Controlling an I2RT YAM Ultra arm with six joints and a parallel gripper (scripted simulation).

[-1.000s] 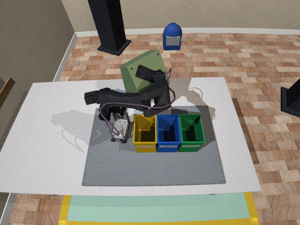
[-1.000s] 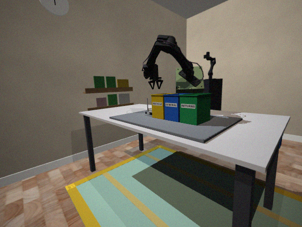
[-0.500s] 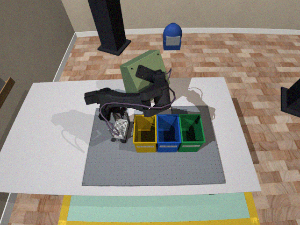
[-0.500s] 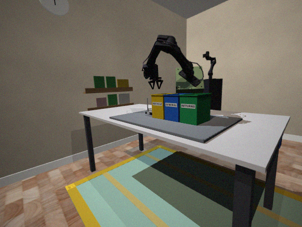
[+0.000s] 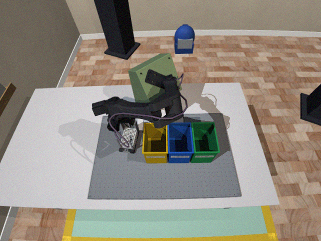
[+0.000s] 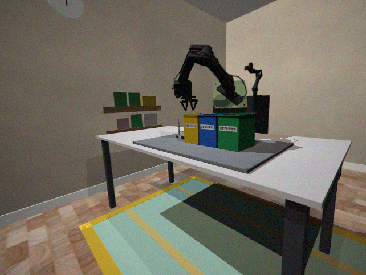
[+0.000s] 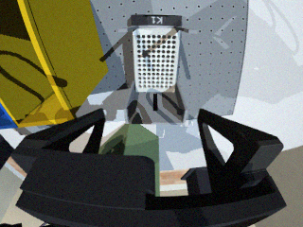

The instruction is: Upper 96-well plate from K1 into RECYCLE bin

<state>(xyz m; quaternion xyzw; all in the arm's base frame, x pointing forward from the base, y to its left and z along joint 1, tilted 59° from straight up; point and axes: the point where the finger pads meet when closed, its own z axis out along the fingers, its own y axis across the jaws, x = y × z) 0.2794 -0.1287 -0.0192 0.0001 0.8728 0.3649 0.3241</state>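
Now: the white 96-well plate 17 cm below my hand and 1 cm ahead of it. The rest, counted from my hand: blue bin 30 cm to the left, 12 cm below, 6 cm behind; green returns bin 42 cm to the left, 12 cm below, 11 cm behind; yellow recycle bin 18 cm to the left, 12 cm below.
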